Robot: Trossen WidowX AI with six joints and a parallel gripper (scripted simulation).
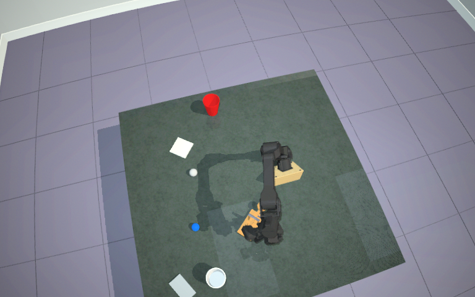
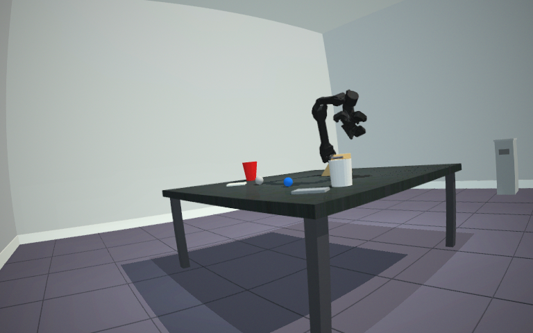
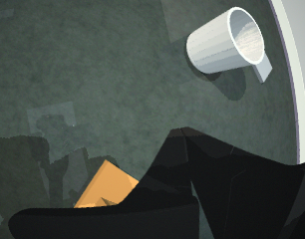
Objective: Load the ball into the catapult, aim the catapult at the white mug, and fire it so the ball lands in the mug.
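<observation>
My gripper tip is now 12 cm past the orange ball, 18 cm to the left of it and 12 cm above it. Also, from my gripper tip: white mug: 22 cm ahead, 7 cm to the left, 16 cm below; blue ball: 23 cm ahead, 20 cm to the right, 16 cm below; wooden catapult: 8 cm behind, 13 cm to the right, 13 cm below.
</observation>
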